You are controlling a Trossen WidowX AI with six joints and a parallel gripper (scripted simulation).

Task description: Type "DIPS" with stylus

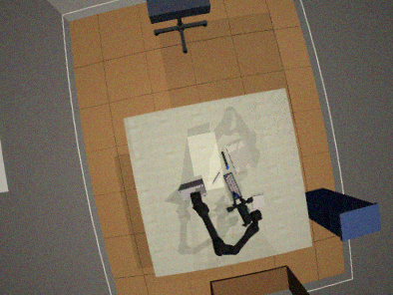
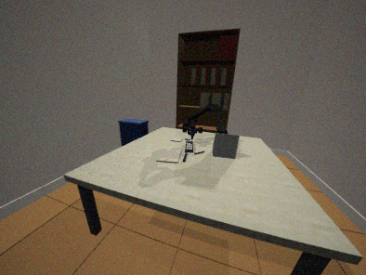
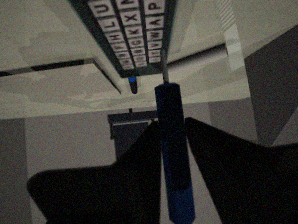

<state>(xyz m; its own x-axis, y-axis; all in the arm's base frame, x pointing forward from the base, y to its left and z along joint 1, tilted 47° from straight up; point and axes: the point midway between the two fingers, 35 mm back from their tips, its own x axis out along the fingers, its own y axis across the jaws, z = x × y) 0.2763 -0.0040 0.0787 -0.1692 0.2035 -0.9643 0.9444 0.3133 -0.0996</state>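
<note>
Right now the blue-capped pen is 10 mm behind my gripper tip, 200 mm to the left of it and 100 mm below it. Round my gripper tip: blue stylus (10 mm below); notebook (100 mm ahead, 240 mm to the left, 100 mm below).
</note>
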